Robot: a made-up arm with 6 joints. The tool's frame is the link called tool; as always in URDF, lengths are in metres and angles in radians.
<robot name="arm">
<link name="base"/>
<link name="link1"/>
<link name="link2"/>
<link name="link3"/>
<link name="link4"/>
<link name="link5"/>
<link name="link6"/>
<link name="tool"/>
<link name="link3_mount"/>
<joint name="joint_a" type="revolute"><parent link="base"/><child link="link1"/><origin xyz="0.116 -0.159 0.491" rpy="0 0 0"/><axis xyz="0 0 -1"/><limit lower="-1.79" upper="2.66" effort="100" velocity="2.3"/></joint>
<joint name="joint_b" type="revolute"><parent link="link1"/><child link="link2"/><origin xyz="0.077 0.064 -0.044" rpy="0 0 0"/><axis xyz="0 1 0"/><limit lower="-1.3" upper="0.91" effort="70" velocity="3.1"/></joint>
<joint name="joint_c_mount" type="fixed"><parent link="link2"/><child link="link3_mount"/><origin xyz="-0.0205 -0.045 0.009" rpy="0 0 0"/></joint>
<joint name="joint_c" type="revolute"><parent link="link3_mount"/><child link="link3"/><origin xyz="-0.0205 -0.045 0.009" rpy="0 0 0"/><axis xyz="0.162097 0.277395 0.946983"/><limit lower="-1.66" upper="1.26" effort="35" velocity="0.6"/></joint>
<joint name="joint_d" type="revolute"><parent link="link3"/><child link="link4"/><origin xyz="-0.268 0.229 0.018" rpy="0 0 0"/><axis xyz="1 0 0"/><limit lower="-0.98" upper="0.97" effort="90" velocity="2.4"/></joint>
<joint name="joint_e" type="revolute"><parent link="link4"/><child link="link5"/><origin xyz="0.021 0.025 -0.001" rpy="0 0 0"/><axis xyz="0 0 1"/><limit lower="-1.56" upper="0.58" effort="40" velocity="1.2"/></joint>
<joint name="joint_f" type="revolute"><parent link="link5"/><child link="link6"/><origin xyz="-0.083 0.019 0.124" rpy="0 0 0"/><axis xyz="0 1 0"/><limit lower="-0.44" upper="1.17" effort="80" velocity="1.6"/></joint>
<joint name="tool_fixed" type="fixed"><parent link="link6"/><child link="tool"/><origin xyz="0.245 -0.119 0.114" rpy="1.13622 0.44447 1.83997"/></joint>
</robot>
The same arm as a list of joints. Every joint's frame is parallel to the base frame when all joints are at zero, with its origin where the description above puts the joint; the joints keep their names.
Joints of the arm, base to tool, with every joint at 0 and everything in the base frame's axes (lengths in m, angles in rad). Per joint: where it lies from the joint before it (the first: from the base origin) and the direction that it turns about. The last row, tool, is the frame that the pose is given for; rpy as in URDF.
joint_a: axis 0 0 -1 offset 0.116 -0.159 0.491
joint_b: axis 0 1 0 offset 0.077 0.064 -0.044
joint_c: axis 0.162097 0.277395 0.946983 offset -0.041 -0.09 0.018
joint_d: axis 1 0 0 offset -0.268 0.229 0.018
joint_e: axis 0 0 1 offset 0.021 0.025 -0.001
joint_f: axis 0 1 0 offset -0.083 0.019 0.124
tool: offset 0.245 -0.119 0.114 rpy 1.1362 0.4445 1.84
Joint limits (rad, base to tool): -1.79..2.66 -1.3..0.91 -1.66..1.26 -0.98..0.97 -1.56..0.58 -0.44..1.17

